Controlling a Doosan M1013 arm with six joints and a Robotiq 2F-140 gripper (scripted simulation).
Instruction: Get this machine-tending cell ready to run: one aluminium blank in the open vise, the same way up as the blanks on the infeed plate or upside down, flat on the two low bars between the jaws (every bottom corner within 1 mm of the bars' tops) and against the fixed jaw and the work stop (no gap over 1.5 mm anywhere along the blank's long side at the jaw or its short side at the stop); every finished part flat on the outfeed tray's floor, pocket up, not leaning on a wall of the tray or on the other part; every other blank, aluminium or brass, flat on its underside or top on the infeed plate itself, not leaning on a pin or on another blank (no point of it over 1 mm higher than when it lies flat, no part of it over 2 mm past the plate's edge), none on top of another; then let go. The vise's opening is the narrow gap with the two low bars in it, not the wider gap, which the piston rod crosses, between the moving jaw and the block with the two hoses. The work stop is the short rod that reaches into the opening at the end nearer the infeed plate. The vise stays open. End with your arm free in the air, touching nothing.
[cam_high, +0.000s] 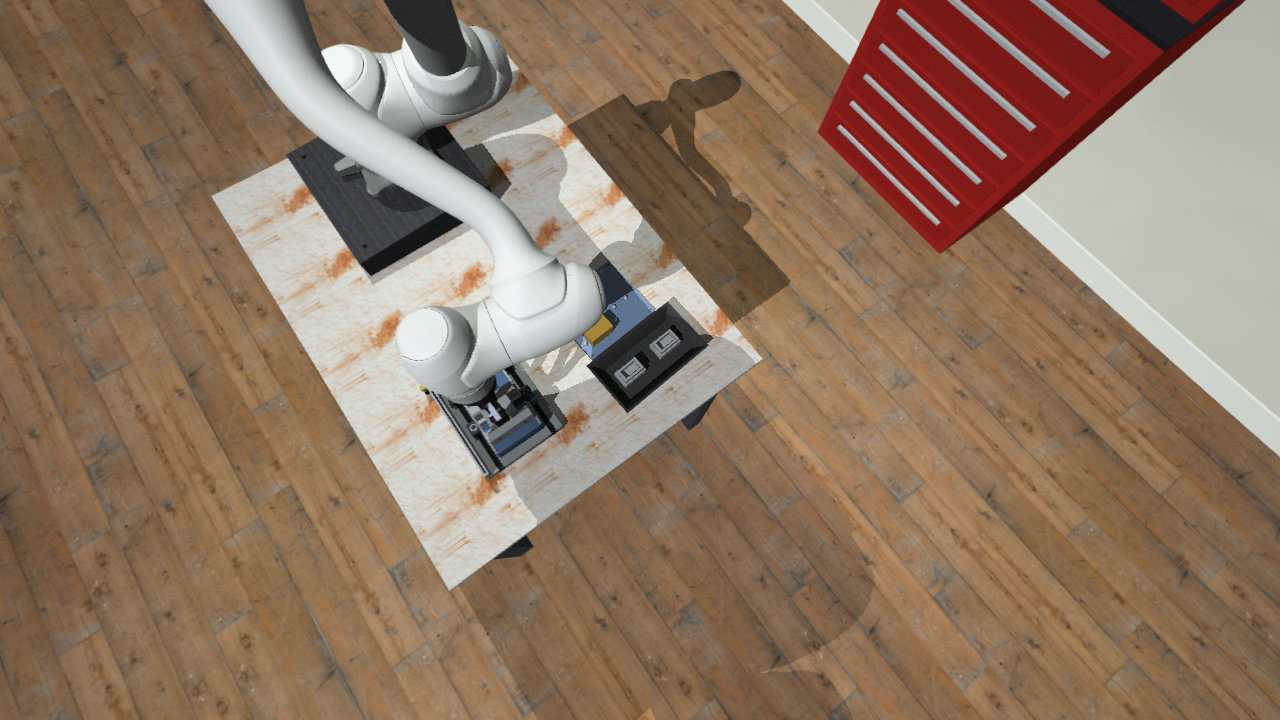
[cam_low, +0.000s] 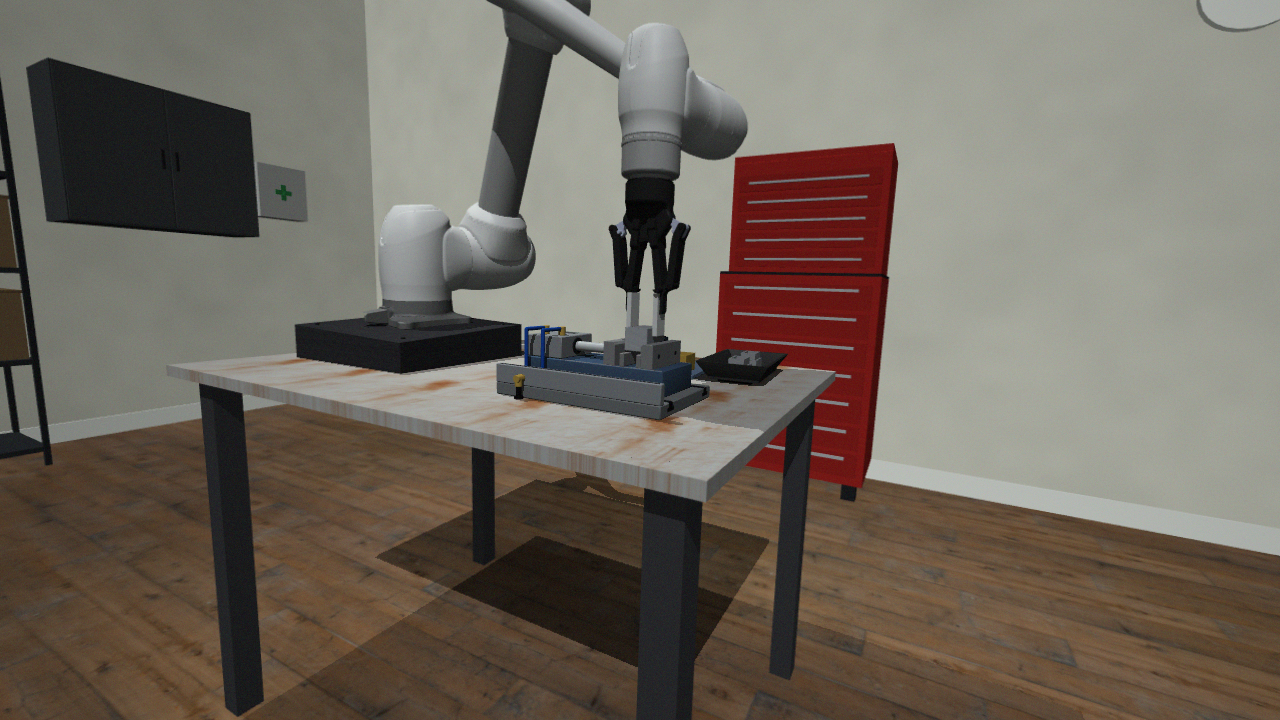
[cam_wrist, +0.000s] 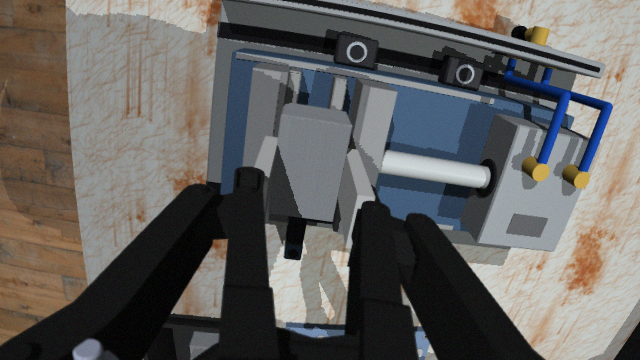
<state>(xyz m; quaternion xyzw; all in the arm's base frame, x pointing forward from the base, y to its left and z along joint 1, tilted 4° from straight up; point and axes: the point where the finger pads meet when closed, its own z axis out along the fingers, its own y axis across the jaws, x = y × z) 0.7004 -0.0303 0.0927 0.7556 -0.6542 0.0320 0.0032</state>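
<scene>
The aluminium blank is 4 cm below my hand. The rest, counted from my hand: moving jaw: 6 cm below, 4 cm behind; then piston rod: 9 cm behind, 6 cm below, 1 cm to the right; then work stop: 5 cm to the left, 5 cm below, 1 cm behind.
</scene>
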